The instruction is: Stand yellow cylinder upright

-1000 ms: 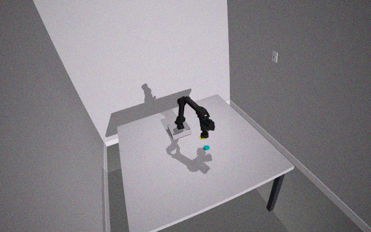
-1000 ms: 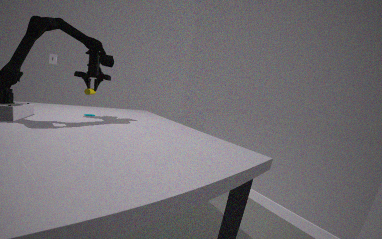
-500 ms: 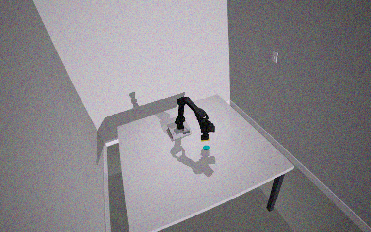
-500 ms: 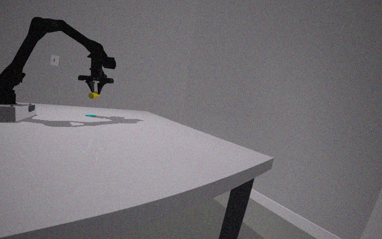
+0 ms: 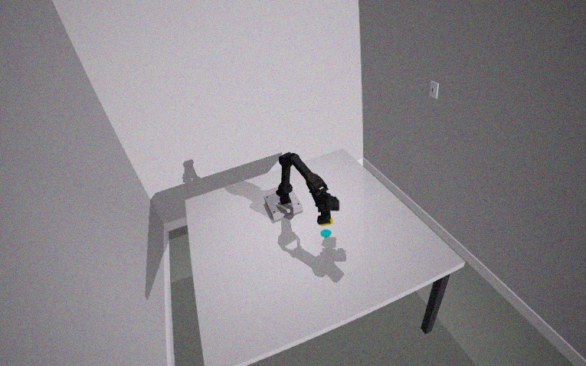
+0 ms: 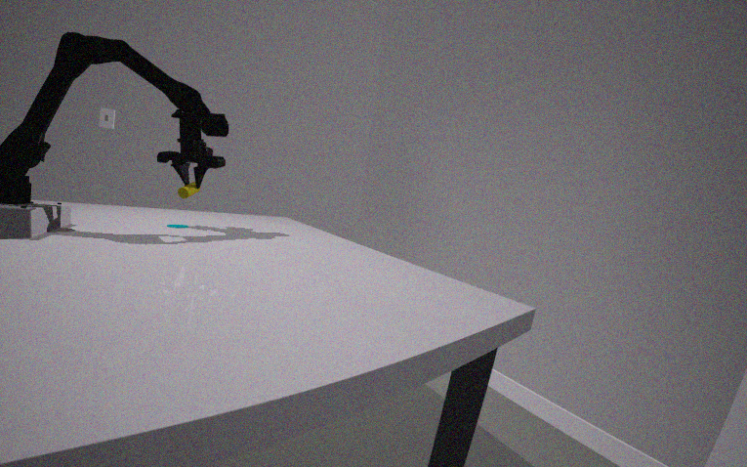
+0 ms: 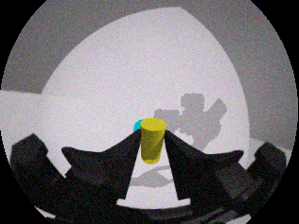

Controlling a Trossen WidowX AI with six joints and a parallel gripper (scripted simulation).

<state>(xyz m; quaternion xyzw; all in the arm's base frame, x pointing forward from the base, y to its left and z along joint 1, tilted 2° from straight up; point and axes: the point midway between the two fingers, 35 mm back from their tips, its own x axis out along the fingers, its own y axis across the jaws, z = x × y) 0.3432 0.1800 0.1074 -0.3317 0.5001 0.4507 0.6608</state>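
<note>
The cyan circle is 12 cm below my gripper tip, 3 cm behind it and 2 cm to the right of it. The rest, counted from my gripper tip: yellow cylinder: 2 cm to the right, 1 cm below, 1 cm behind.
</note>
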